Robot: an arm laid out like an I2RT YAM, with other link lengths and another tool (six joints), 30 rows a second.
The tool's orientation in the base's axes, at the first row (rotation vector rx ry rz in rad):
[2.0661, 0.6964, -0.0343]
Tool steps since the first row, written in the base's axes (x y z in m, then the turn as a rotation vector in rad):
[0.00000, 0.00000, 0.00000, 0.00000, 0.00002, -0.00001]
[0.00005, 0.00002, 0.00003, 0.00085, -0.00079, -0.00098]
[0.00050, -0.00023, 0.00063, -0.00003, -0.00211, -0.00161]
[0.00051, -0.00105, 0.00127, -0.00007, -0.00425, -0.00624]
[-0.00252, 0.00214, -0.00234, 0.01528, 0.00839, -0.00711]
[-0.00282, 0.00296, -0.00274, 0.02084, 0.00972, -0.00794]
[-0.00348, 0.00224, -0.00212, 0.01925, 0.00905, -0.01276]
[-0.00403, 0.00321, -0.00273, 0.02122, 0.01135, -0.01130]
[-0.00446, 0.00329, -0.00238, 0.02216, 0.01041, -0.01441]
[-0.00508, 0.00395, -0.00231, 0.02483, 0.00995, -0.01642]
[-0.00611, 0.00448, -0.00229, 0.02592, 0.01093, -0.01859]
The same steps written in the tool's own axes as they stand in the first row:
[0.00000, 0.00000, 0.00000, 0.00001, -0.00002, -0.00001]
[0.00004, 0.00004, -0.00002, 0.00063, -0.00001, 0.00138]
[0.00013, 0.00082, -0.00006, -0.00054, -0.00038, 0.00257]
[-0.00042, 0.00166, 0.00022, -0.00025, -0.00308, 0.00689]
[-0.00046, -0.00391, -0.00094, 0.01874, -0.00146, 0.00113]
[-0.00021, -0.00471, -0.00143, 0.02425, 0.00007, 0.00188]
[-0.00128, -0.00425, -0.00137, 0.02398, -0.00413, 0.00479]
[-0.00112, -0.00539, -0.00192, 0.02629, -0.00300, 0.00262]
[-0.00154, -0.00537, -0.00228, 0.02753, -0.00454, 0.00536]
[-0.00178, -0.00589, -0.00299, 0.03013, -0.00459, 0.00751]
[-0.00240, -0.00659, -0.00366, 0.03212, -0.00613, 0.00824]

